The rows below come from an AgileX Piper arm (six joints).
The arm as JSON. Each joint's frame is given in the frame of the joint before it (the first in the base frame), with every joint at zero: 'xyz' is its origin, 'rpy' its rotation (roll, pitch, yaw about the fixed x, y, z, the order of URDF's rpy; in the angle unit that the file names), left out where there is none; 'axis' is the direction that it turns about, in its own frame. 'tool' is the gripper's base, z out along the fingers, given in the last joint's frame.
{
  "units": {
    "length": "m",
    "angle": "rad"
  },
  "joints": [
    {
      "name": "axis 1",
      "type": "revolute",
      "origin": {
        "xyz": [
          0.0,
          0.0,
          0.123
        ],
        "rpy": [
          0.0,
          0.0,
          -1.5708
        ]
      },
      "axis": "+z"
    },
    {
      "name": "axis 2",
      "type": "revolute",
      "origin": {
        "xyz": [
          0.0,
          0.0,
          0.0
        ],
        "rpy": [
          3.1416,
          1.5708,
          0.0
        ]
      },
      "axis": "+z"
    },
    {
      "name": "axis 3",
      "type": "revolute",
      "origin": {
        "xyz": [
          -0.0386,
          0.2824,
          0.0
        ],
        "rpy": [
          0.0,
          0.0,
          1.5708
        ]
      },
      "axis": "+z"
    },
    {
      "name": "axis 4",
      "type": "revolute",
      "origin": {
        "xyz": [
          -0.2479,
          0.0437,
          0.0
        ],
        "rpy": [
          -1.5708,
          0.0,
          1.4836
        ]
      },
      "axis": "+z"
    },
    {
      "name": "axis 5",
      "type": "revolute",
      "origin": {
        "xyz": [
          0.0,
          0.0,
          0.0
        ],
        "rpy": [
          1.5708,
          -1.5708,
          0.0
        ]
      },
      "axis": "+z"
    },
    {
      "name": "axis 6",
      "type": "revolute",
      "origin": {
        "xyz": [
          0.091,
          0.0,
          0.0
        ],
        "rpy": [
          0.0,
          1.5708,
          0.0
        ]
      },
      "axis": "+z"
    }
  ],
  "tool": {
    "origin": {
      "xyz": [
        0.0,
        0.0,
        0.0
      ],
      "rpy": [
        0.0,
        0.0,
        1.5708
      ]
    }
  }
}
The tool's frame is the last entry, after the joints.
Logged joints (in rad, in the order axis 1, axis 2, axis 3, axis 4, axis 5, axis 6), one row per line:
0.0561 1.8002 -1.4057 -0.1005 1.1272 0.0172
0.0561 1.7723 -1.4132 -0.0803 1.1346 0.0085
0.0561 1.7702 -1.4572 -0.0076 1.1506 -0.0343
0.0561 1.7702 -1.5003 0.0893 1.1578 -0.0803
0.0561 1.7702 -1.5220 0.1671 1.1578 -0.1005
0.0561 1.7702 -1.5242 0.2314 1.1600 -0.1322
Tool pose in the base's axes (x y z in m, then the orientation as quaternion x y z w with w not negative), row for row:
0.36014 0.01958 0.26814 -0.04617 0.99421 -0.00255 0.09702
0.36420 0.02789 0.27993 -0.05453 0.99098 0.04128 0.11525
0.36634 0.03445 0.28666 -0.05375 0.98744 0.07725 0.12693
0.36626 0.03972 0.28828 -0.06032 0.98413 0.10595 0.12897
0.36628 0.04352 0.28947 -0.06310 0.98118 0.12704 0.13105
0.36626 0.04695 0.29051 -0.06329 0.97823 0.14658 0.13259
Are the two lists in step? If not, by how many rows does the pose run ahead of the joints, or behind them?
The pose runs 2 rows ahead of the joints: the pose in row i belongs to the joints in row i + 2.
